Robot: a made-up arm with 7 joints. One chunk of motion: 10 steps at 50 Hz.
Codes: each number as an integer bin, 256 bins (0 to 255) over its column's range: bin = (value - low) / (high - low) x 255, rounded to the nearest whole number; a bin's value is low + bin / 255 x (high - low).
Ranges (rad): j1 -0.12..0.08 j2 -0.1..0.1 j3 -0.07..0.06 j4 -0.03..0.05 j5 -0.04..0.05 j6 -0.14..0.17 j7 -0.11..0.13
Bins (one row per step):
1: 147 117 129 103 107 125 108
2: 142 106 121 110 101 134 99
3: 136 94 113 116 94 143 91
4: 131 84 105 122 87 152 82
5: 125 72 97 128 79 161 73
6: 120 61 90 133 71 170 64
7: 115 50 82 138 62 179 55
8: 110 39 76 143 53 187 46
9: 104 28 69 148 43 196 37
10: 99 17 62 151 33 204 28
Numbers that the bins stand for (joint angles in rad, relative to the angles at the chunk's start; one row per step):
1: -0.0047 -0.0082 -0.0042 0.0023 -0.0022 0.0120 -0.0084
2: -0.0086 -0.0169 -0.0083 0.0045 -0.0044 0.0229 -0.0168
3: -0.0133 -0.0263 -0.0124 0.0064 -0.0068 0.0338 -0.0244
4: -0.0173 -0.0341 -0.0165 0.0083 -0.0093 0.0448 -0.0328
5: -0.0220 -0.0435 -0.0205 0.0102 -0.0121 0.0557 -0.0413
6: -0.0259 -0.0522 -0.0241 0.0117 -0.0149 0.0667 -0.0498
7: -0.0298 -0.0608 -0.0282 0.0133 -0.0181 0.0776 -0.0582
8: -0.0337 -0.0694 -0.0313 0.0149 -0.0213 0.0873 -0.0667
9: -0.0384 -0.0780 -0.0348 0.0164 -0.0248 0.0983 -0.0752
10: -0.0424 -0.0867 -0.0384 0.0174 -0.0284 0.1080 -0.0836

